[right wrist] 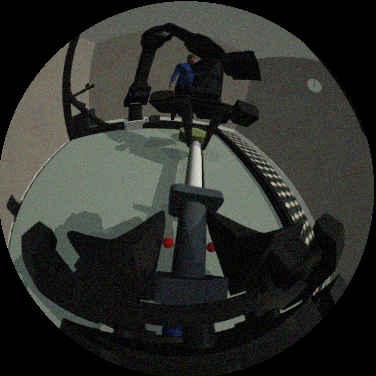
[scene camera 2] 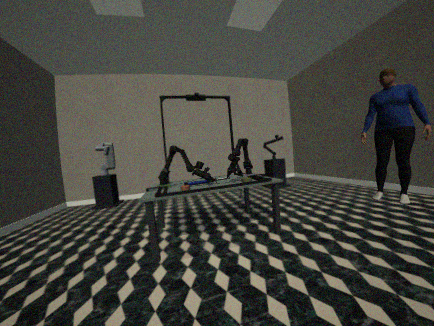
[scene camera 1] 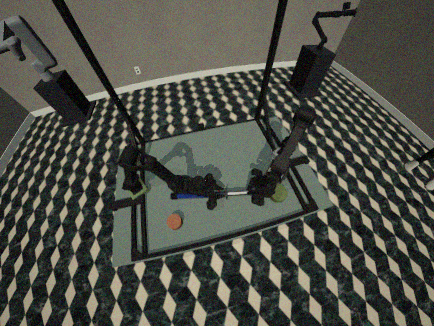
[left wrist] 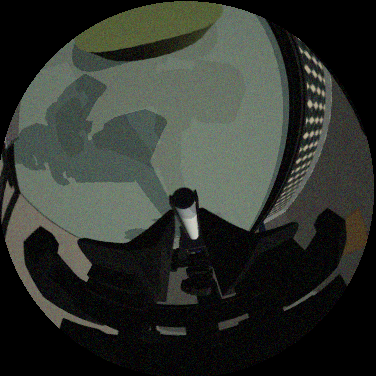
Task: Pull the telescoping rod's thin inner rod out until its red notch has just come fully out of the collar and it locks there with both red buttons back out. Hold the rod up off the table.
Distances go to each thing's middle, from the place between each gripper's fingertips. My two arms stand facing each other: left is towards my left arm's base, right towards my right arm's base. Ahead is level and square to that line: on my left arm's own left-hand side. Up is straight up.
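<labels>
Thin inner rod (left wrist: 184, 202): my right hand 1 cm past it, 6 cm to the left of it. Telescoping rod (right wrist: 187, 283), from my right hand: 7 cm to the right, 1 cm behind, 1 cm below. By its middle, thin inner rod nearer to my right hand than to my left hand.
Thin inner rod: my left hand 180 mm to the left of it, 40 mm past it, 10 mm above it. Telescoping rod, from my left hand: 190 mm to the right, 50 mm behind, 20 mm below.
</labels>
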